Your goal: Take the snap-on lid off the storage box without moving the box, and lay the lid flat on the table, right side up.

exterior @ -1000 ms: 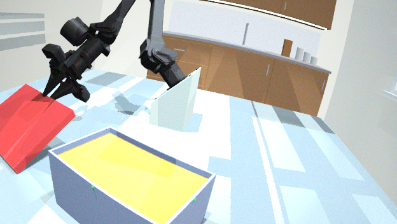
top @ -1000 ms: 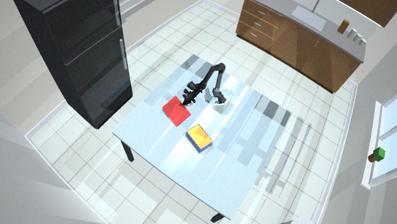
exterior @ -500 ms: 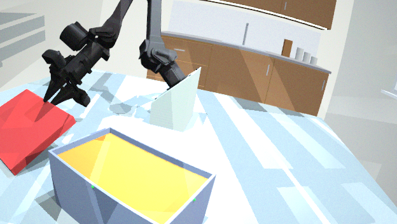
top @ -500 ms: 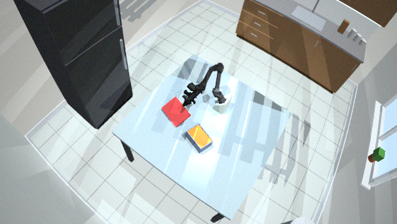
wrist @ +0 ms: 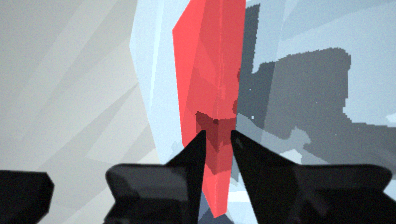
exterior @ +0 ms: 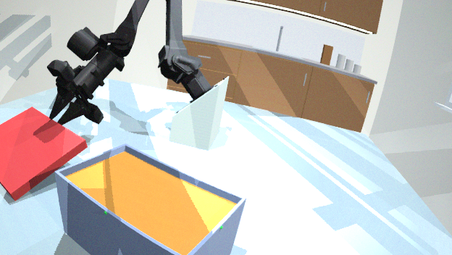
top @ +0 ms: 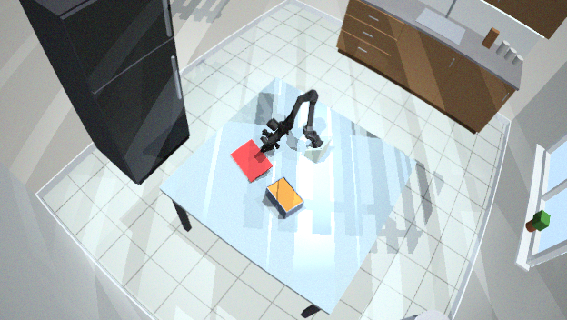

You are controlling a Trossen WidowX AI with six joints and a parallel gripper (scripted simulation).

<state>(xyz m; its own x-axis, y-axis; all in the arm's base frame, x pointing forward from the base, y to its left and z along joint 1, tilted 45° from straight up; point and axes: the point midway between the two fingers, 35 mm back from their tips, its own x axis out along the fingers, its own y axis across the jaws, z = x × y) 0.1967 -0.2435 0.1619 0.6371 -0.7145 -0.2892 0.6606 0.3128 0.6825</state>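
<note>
The red lid lies 7 cm ahead of my gripper tip, 3 cm to the right of it and 5 cm below it. Also, from my gripper tip: storage box: 20 cm ahead, 29 cm to the left, 1 cm below.
</note>
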